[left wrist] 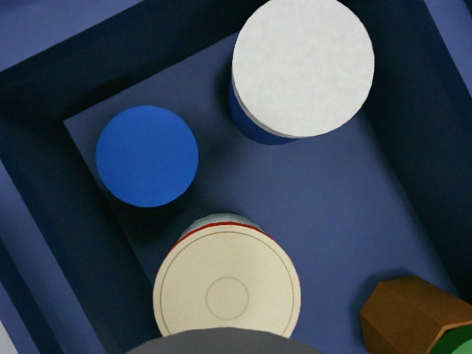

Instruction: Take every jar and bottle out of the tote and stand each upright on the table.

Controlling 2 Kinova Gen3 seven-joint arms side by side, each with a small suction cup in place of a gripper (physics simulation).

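Frame: origin at the left arm's base, x back, y up, z left, level; metres.
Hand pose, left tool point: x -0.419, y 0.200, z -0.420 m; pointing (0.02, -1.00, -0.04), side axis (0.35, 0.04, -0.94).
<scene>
Each offset is from my left tool point to the top centre of the thing. "spot": to the spot under its first point.
The tote @(spot: dx -0.111, dy -0.094, dz +0.036 m) (pixel 47 75) is dark blue, seen from above. In it stand a jar with a plain blue round top @(dx -0.069, dy -0.124, dz +0.012 m) (pixel 147 156) near the left corner, a blue jar with a wide white lid @(dx -0.080, dy -0.085, dz -0.063 m) (pixel 302 67) at the top, and a jar with a cream, red-edged lid @(dx +0.004, dy -0.108, dz -0.002 m) (pixel 227 280) at the bottom centre. A brown faceted jar with a green top @(spot: dx +0.049, dy -0.137, dz -0.081 m) (pixel 400 312) shows in part at the lower right. My left suction cup (pixel 225 342) shows as a grey curved edge, overlapping the cream lid in view; whether it touches or holds that jar is hidden. My right gripper does not show.
The tote's high walls rise close to the blue-topped jar on the left and beside the white-lidded jar at the upper right. The rim runs across the upper left, the left side and the upper right corner.
</scene>
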